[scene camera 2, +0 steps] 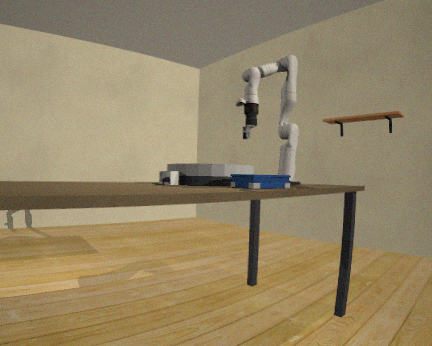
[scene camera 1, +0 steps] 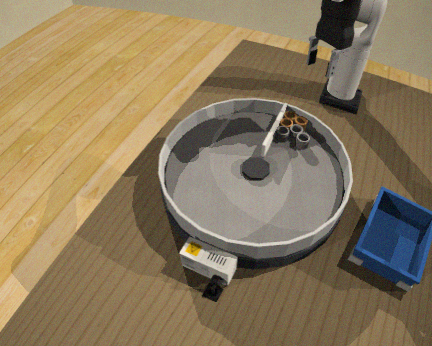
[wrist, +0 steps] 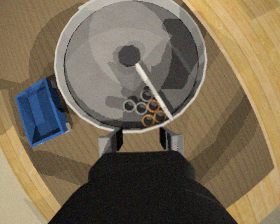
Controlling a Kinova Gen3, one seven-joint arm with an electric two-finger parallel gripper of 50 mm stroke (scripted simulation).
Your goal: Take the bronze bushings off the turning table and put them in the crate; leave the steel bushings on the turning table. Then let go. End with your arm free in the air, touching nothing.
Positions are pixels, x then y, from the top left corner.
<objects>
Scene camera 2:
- blue crate: 238, 180
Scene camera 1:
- gripper: 320, 69
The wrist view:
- gripper: 141, 135
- blue crate: 38, 115
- turning table: 100, 71
</objects>
